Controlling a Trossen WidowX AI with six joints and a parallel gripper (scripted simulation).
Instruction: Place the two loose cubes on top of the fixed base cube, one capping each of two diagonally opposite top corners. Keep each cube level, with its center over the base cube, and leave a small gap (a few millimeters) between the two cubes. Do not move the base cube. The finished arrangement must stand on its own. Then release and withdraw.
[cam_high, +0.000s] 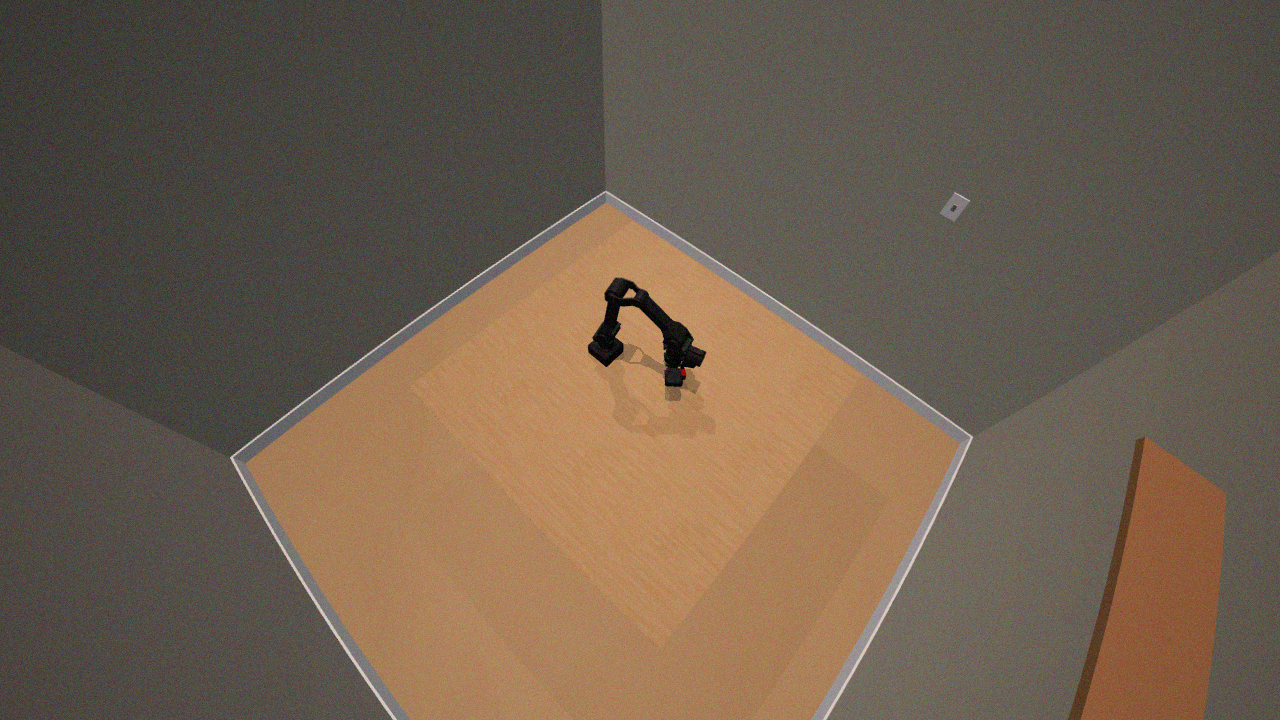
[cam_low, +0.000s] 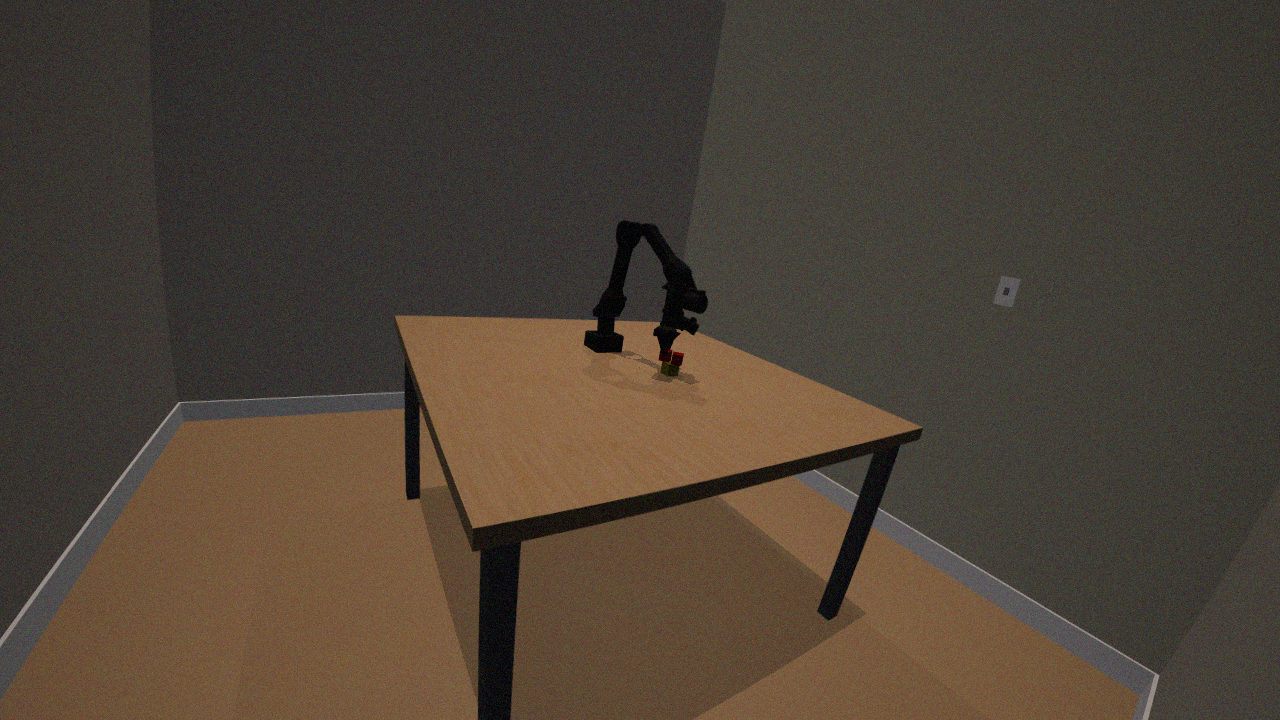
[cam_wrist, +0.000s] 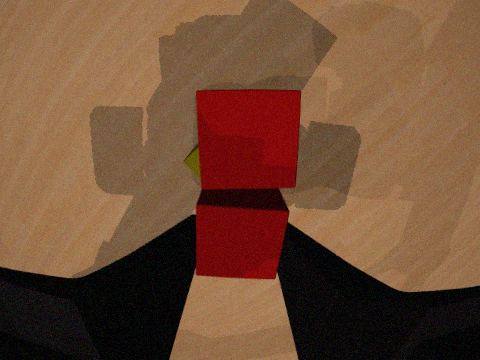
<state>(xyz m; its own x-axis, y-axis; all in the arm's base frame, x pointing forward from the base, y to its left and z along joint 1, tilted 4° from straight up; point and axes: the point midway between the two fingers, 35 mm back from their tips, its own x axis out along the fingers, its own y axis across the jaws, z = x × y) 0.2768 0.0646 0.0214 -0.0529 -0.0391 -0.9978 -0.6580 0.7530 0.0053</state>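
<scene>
Right now the yellow cube is 20 mm ahead of my gripper tip, 20 mm to the left of it and 40 mm below it.
</scene>
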